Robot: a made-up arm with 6 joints.
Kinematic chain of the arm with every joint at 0, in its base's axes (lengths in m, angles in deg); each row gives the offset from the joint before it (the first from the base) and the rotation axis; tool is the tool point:
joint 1: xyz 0 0 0.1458 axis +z
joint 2: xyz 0 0 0 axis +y
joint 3: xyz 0 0 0.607 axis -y
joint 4: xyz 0 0 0 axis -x
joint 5: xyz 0.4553 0 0 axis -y
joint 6: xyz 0 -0.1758 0 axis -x
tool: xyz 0 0 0
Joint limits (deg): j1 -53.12..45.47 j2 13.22..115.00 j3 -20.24..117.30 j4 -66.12..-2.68 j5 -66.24..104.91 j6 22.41..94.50
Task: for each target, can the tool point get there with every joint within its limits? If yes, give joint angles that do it. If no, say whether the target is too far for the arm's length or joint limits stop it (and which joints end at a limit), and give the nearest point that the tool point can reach.
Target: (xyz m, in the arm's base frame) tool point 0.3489 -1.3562 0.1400
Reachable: no: too far | nearest point 0.4971 -0.9552 0.1410 | short by 0.428 m
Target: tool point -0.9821 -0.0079 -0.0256
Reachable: no: joint limits stop it (at a limit: joint 1, joint 2, joint 3) | nearest point -0.0138 -0.1801 -0.3395 | short by 1.032 m
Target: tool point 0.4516 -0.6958 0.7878
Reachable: yes | joints -45.41 39.85 69.34 -18.34 30.96 51.02
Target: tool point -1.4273 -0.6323 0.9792
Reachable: no: too far | nearest point -0.1188 -0.1342 1.1803 | short by 1.414 m
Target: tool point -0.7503 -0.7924 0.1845
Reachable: no: joint limits stop it (at a limit: joint 1, joint 3) | nearest point 0.1996 -0.5405 0.2622 | short by 0.986 m
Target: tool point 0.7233 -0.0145 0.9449
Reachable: yes | joints 12.30 42.74 99.57 -16.82 -0.16 56.33
